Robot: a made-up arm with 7 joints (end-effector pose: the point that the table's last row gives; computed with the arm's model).
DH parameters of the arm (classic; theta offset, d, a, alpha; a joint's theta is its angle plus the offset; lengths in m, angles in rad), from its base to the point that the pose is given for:
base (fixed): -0.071 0 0 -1.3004
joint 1: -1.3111 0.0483 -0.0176 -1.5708
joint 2: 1.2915 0 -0.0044 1.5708
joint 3: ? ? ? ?
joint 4: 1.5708 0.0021 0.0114 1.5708
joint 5: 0 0.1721 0 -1.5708
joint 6: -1.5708 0 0.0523 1.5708
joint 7: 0 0 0 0
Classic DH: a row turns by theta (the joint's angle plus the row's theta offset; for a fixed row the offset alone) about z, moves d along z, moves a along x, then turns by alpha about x.
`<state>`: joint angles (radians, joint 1 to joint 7).
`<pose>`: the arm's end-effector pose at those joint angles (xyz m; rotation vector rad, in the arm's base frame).
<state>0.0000 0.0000 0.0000 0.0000 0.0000 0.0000 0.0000</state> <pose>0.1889 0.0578 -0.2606 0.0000 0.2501 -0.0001</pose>
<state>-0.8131 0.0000 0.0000 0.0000 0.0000 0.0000 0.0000</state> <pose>0.3230 -0.0103 -0.0502 -0.0276 -0.5326 -0.2195</pose>
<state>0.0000 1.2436 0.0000 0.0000 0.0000 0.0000 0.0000</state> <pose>0.2244 0.2448 -0.1217 1.2368 0.2168 -0.1556</pose>
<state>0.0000 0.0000 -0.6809 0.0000 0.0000 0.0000 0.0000</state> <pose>0.1367 -0.0985 -0.2473 -0.0851 0.2403 -0.6774</pose>
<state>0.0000 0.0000 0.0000 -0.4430 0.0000 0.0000 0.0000</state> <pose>0.1967 0.0578 -0.1622 0.0000 -0.1929 -0.0001</pose>
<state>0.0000 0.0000 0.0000 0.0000 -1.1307 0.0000 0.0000</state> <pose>0.1889 0.0578 -0.2606 -1.1245 0.2229 0.1412</pose>
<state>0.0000 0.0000 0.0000 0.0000 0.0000 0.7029 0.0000</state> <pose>0.1685 0.0578 -0.2903 0.0001 0.9530 -0.0001</pose>
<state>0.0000 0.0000 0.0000 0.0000 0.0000 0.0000 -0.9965</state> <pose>0.1889 0.0578 -0.2606 -0.1245 0.2290 -0.9913</pose>
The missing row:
joint 3: 1.5708 -0.1908 0.0231 -1.5708
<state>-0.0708 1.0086 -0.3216 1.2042 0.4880 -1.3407 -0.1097</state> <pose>0.0689 0.3166 -0.2533 0.9884 0.4563 -1.0212</pose>
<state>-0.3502 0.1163 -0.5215 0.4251 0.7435 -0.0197 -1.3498</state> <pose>0.2171 -0.0428 -0.2887 0.8018 0.7960 -1.9191</pose>
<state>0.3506 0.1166 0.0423 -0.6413 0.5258 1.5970 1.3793</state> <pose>0.0769 0.1231 -0.2120 1.5149 0.9749 1.6310</pose>
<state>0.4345 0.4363 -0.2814 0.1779 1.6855 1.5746 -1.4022</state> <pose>0.0106 0.1668 -0.2778 0.9065 2.3554 0.2083</pose>
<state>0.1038 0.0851 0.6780 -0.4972 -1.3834 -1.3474 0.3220</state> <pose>0.0665 0.2239 -0.1250 -0.9017 -1.6788 1.2501</pose>
